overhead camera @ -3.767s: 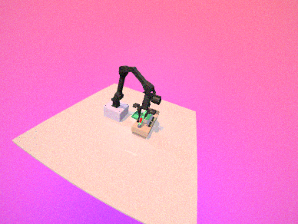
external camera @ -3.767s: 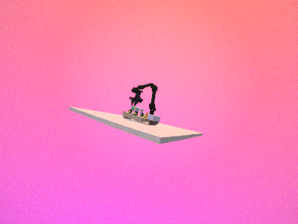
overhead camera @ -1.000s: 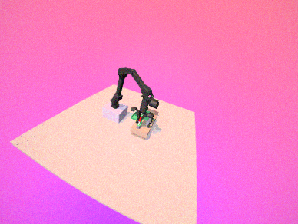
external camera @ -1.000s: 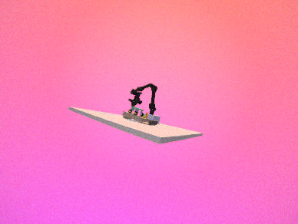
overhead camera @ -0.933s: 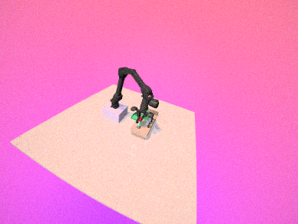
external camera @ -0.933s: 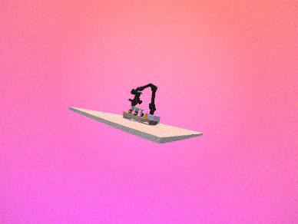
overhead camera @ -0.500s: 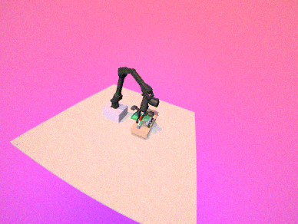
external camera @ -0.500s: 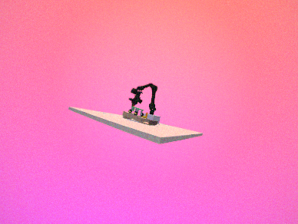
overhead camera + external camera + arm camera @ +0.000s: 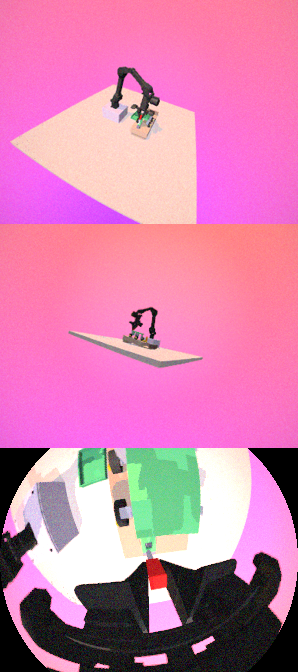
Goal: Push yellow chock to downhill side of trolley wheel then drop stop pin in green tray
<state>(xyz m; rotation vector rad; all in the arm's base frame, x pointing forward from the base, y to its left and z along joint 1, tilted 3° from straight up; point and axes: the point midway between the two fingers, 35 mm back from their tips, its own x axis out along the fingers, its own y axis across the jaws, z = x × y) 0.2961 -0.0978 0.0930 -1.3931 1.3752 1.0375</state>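
Now: gripper tip 2 cm past the yellow chock, 20 cm to the right of it and 8 cm above it. Round my gripper tip: trolley 2 cm ahead, 10 cm to the left, 6 cm below; then red-headed stop pin right at my gripper tip.
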